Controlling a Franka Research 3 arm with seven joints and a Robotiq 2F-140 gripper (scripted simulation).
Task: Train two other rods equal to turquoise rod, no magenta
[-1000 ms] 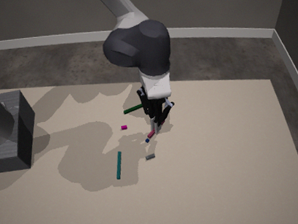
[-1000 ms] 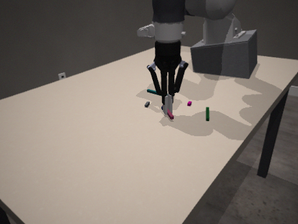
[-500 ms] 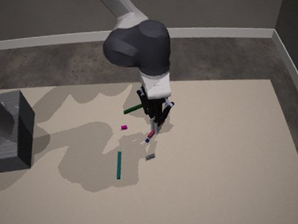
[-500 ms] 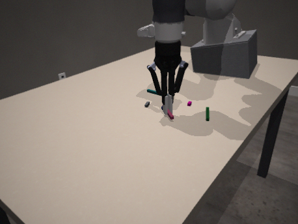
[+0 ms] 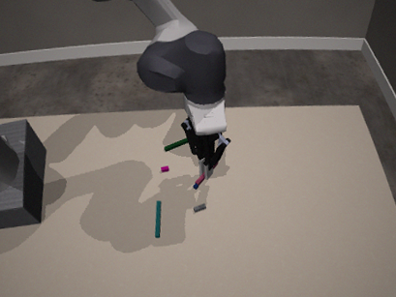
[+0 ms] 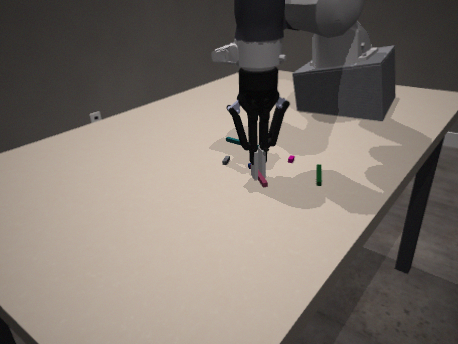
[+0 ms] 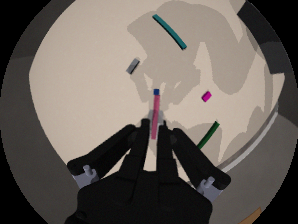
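Now: hand 3 cm above the pink rod. Round my hand: blue rod: 4 cm to the right, 3 cm below, 3 cm behind; then magenta rod: 11 cm behind, 3 cm below, 1 cm to the left; then grey rod: 11 cm to the right, 3 cm below, 1 cm behind.
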